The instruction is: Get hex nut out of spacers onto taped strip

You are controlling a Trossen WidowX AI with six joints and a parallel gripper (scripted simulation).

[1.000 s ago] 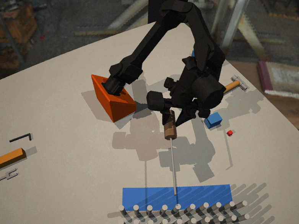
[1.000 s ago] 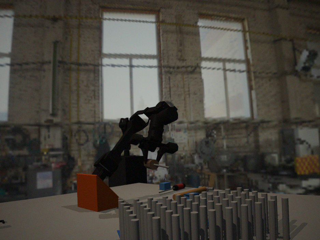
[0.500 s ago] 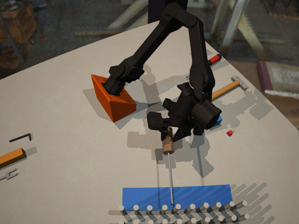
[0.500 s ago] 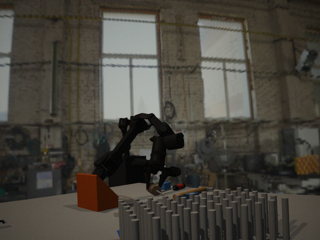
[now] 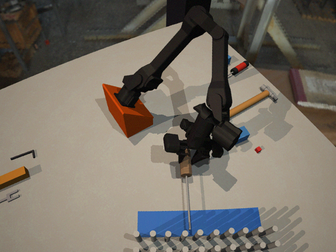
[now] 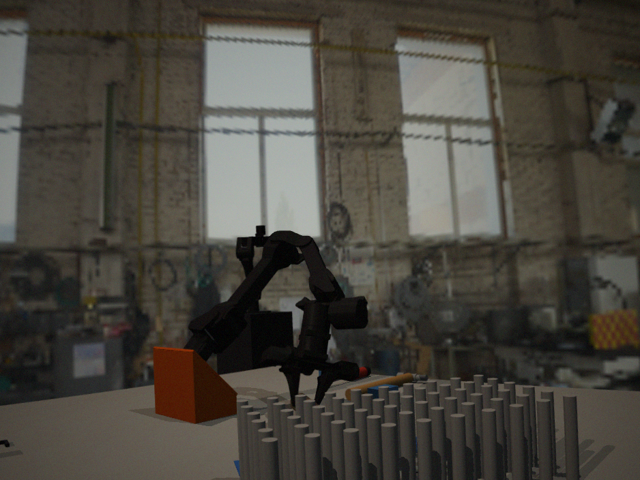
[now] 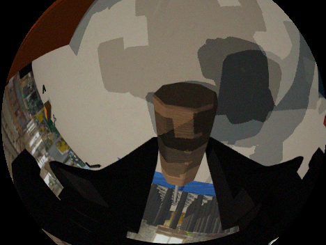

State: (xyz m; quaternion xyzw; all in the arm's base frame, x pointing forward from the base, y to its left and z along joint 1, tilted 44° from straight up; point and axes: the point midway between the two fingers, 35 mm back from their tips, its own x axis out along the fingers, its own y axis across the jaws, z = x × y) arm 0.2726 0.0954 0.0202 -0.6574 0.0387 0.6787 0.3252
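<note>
Right now the blue taped strip is 18 cm ahead of my gripper tip, 6 cm to the right of it and 4 cm below it. Round my gripper tip: L-shaped key (34 cm behind, 46 cm to the right, 4 cm below); orange bar (27 cm behind, 59 cm to the right, 2 cm below); small red cube (9 cm ahead, 27 cm to the left, 3 cm below).
</note>
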